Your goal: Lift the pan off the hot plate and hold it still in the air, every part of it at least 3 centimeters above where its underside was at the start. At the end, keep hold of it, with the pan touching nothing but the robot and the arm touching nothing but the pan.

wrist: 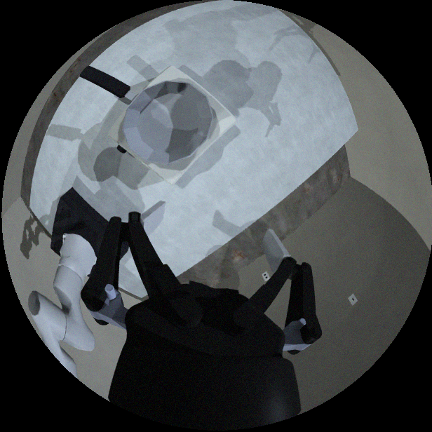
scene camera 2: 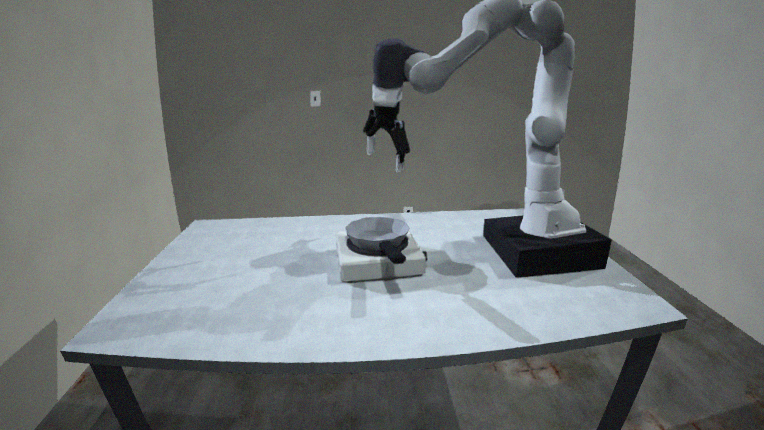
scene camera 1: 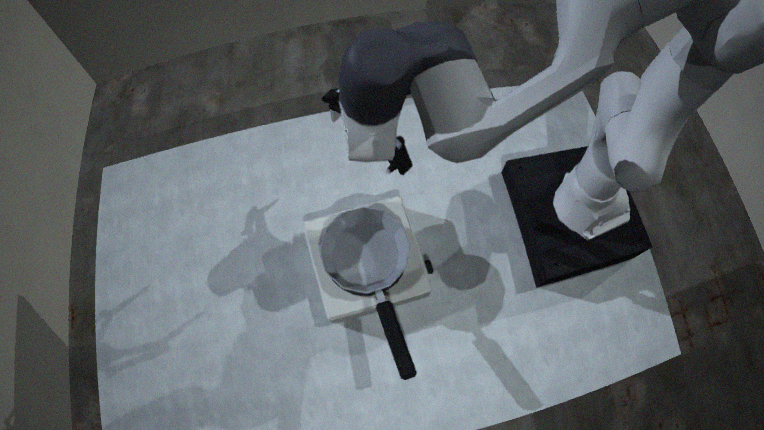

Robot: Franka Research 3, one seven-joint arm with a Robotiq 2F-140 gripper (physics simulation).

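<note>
A grey faceted pan [scene camera 1: 364,249] [scene camera 2: 377,229] [wrist: 169,122] sits upright on the cream square hot plate [scene camera 1: 419,286] [scene camera 2: 368,271] [wrist: 226,120]. Its black handle [scene camera 1: 396,340] [scene camera 2: 394,251] [wrist: 105,81] reaches over the hot plate's edge toward the front of the table in the scene views. My gripper [scene camera 2: 384,162] [wrist: 215,224] is wide open and empty, pointing down. It hangs high above the table, well above and behind the pan, touching nothing. In scene camera 1 the wrist hides part of the gripper.
A small black knob [scene camera 1: 428,266] [scene camera 2: 425,255] [wrist: 121,149] sticks out of the hot plate's right side in the scene views. The arm's base stands on a black block [scene camera 1: 526,229] [scene camera 2: 561,262] [wrist: 65,220] at the right of the white table [scene camera 1: 176,213] [scene camera 2: 213,341] [wrist: 300,115].
</note>
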